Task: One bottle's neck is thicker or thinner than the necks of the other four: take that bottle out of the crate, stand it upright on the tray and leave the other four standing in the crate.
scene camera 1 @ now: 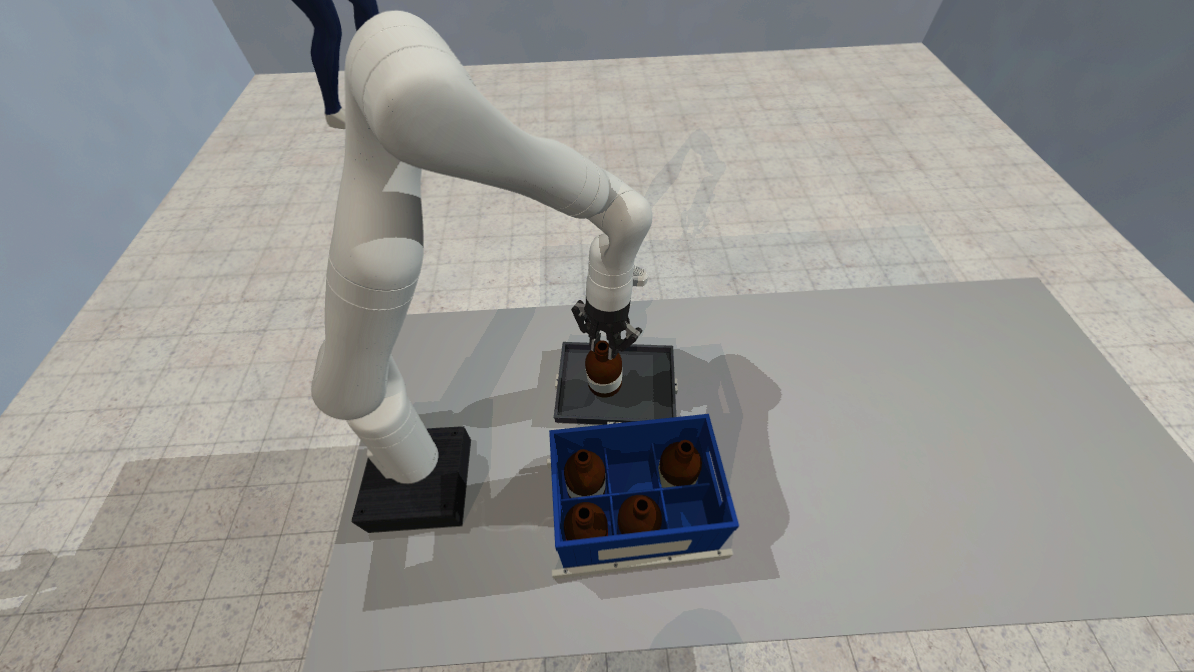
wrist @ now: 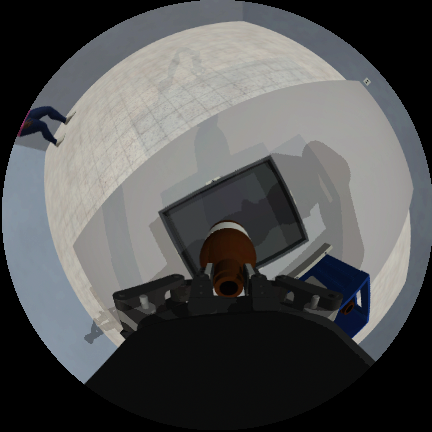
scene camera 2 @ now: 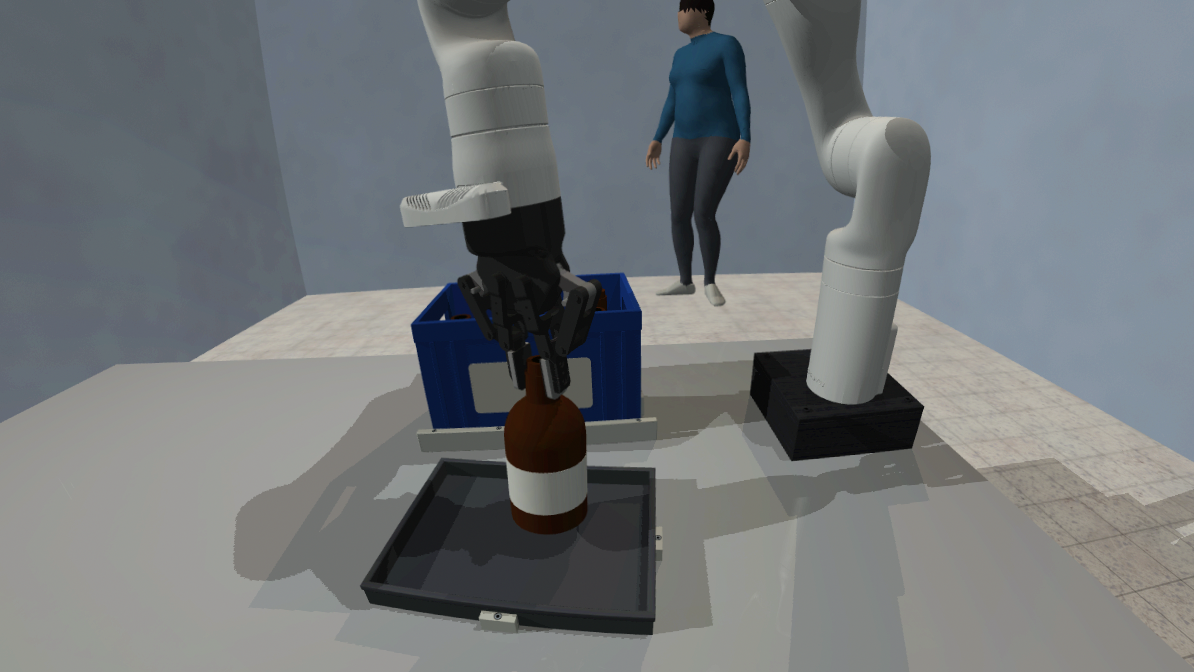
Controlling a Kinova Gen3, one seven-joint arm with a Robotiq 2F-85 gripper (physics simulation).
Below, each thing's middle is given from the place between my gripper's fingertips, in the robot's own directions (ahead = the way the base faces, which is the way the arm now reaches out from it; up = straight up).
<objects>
Right now my hand is 15 cm above the dark tray (scene camera 2: 457, 552), 3 cm short of it and 2 cm to the right of it.
</objects>
